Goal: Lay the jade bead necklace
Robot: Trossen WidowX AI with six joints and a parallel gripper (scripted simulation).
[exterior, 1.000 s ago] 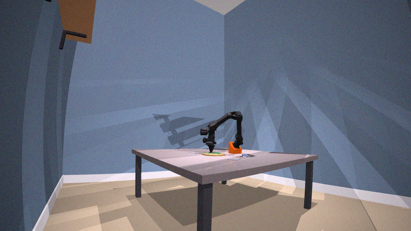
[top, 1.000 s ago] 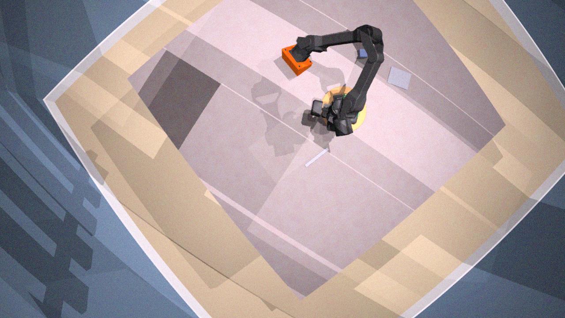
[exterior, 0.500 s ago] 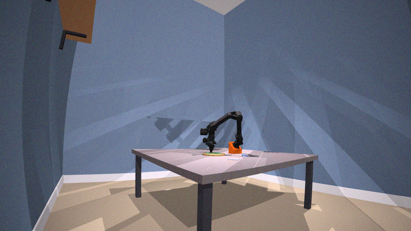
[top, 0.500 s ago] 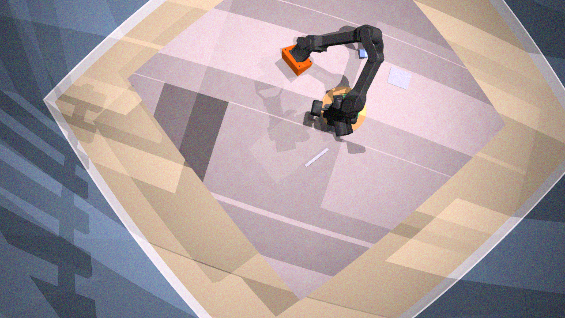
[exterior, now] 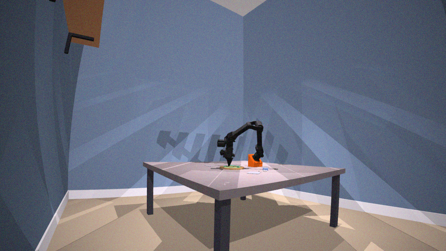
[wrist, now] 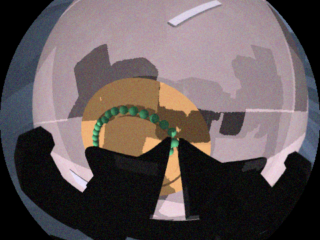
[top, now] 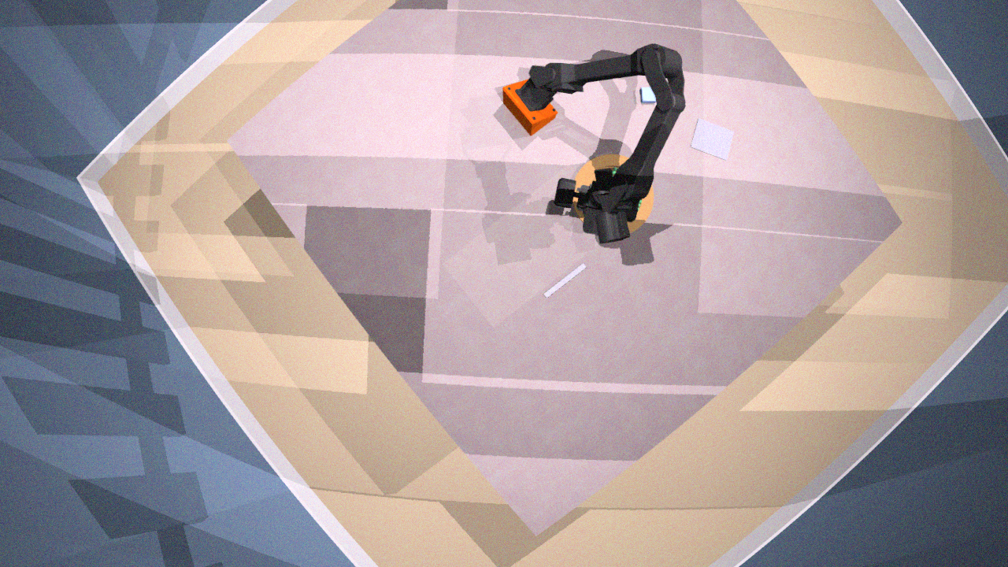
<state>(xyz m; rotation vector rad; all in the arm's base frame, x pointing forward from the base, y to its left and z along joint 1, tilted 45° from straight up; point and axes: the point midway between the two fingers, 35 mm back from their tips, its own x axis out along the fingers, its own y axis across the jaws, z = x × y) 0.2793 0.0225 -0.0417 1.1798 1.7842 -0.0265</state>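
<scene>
The round tan bead board is 1 cm ahead of my gripper tip, 6 cm to the left of it and 1 cm below it. From my gripper tip the other things lie so: white strip (11 cm ahead, 15 cm to the right, 1 cm below); then pale square sheet (3 cm ahead, 36 cm to the left, 1 cm below); then blue cube (15 cm behind, 28 cm to the left, 1 cm below).
</scene>
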